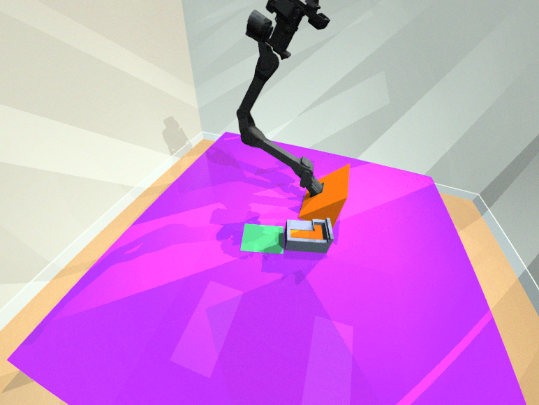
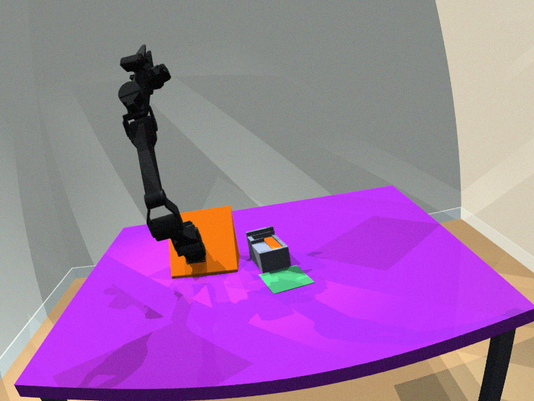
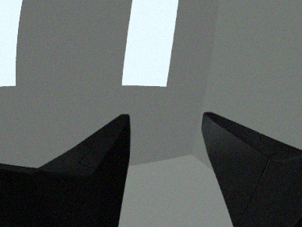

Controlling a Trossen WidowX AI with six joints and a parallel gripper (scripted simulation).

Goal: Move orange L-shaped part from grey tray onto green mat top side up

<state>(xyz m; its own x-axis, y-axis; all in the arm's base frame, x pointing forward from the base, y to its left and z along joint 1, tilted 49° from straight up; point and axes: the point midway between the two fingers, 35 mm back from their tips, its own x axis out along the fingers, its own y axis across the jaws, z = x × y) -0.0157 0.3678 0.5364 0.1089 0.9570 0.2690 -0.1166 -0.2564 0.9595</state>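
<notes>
The orange L-shaped part lies 240 mm ahead of my gripper tip, 160 mm to the left of it and 670 mm below it. Round my gripper tip: green mat 280 mm ahead, 740 mm below.
</notes>
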